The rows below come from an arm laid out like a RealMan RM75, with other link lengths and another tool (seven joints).
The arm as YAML. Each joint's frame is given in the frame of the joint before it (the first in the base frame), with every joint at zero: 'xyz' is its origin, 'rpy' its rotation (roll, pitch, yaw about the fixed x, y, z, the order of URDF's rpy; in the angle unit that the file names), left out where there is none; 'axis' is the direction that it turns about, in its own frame. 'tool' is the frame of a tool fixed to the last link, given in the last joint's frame.
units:
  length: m
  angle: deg
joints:
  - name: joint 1
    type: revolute
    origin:
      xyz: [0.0, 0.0, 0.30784]
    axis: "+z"
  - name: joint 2
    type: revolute
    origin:
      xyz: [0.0, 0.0, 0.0]
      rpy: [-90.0, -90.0, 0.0]
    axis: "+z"
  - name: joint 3
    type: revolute
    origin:
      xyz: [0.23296, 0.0, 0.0]
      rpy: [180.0, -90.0, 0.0]
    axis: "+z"
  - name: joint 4
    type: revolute
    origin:
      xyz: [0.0, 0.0, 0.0]
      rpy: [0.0, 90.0, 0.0]
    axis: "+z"
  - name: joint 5
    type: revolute
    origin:
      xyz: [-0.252, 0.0, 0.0]
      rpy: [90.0, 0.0, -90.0]
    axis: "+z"
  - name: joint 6
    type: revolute
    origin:
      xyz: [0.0, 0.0, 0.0]
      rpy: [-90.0, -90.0, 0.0]
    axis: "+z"
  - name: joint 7
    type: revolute
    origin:
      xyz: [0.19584, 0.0, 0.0]
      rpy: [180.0, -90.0, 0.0]
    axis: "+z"
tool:
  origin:
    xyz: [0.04, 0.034, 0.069]
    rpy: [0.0, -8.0, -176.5]
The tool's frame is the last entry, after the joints.
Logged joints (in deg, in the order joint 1, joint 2, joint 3, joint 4, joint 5, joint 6, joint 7), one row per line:
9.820, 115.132, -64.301, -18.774, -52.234, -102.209, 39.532
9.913, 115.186, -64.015, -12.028, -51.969, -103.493, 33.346
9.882, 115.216, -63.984, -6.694, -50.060, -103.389, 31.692
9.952, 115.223, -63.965, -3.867, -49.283, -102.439, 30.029
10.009, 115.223, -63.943, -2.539, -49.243, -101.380, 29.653
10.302, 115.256, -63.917, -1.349, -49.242, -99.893, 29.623
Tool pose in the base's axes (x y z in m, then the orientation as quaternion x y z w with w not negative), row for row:
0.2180, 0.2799, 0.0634, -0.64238, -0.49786, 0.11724, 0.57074
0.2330, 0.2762, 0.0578, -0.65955, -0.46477, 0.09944, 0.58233
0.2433, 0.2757, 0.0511, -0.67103, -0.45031, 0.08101, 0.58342
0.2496, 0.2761, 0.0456, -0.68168, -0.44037, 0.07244, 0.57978
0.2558, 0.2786, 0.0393, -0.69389, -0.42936, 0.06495, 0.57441
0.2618, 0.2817, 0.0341, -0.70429, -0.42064, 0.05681, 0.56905
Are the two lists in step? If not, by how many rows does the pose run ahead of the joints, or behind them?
The pose runs 1 row ahead of the joints: the pose in row i belongs to the joints in row i + 1.
